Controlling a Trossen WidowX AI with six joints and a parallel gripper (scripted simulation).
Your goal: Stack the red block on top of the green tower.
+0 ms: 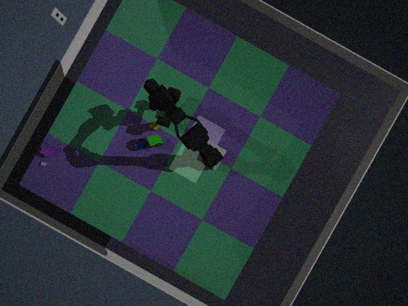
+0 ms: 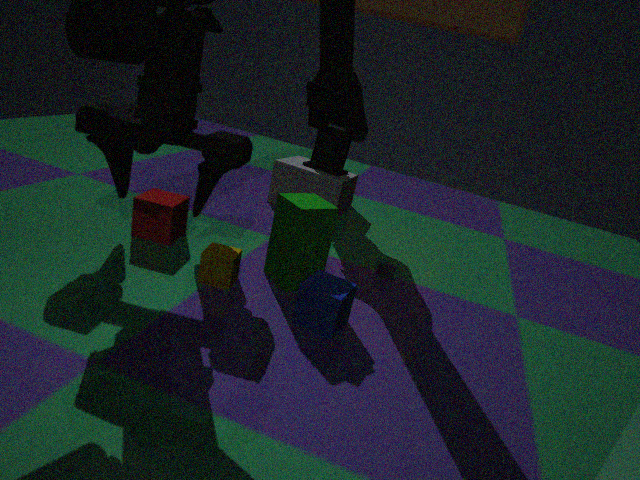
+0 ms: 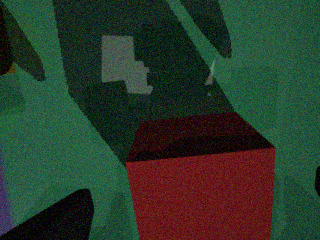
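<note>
Now: the red block 1 cm below my gripper tip. Also, from my gripper tip: blue block (6 cm ahead, 23 cm to the left, 2 cm below); then small yellow block (5 cm ahead, 11 cm to the left, 2 cm below).
</note>
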